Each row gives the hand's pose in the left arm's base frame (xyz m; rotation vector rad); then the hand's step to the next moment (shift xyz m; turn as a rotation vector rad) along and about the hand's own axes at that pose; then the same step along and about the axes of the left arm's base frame.
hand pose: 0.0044 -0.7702 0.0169 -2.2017 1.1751 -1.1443
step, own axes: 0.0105 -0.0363 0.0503 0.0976 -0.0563 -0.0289
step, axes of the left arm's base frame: 0.0620 0.0104 -0.0009 0.0354 -0.0470 0.1003
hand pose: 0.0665 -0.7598 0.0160 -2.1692 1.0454 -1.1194
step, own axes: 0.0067 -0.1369 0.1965 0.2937 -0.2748 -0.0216
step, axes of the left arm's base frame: 0.2221 0.0892 -0.0098 0.2040 -0.0746 0.3392
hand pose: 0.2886 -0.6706 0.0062 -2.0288 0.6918 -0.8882
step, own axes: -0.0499 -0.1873 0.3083 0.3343 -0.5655 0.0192
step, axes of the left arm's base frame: 0.2402 0.2736 0.0046 0.3064 0.0691 0.5773
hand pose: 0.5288 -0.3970 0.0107 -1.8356 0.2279 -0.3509
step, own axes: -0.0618 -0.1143 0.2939 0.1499 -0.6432 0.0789
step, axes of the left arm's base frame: 0.0432 0.3174 0.0250 0.1532 0.2062 0.6135
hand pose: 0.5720 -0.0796 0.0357 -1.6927 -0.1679 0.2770
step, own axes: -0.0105 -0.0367 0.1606 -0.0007 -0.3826 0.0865
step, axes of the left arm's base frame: -0.0530 0.1554 0.0176 -0.0061 0.1362 0.3678
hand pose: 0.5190 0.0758 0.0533 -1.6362 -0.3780 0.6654
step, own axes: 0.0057 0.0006 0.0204 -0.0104 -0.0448 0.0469
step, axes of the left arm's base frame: -0.0082 0.0193 -0.0031 -0.0314 0.0387 0.0428
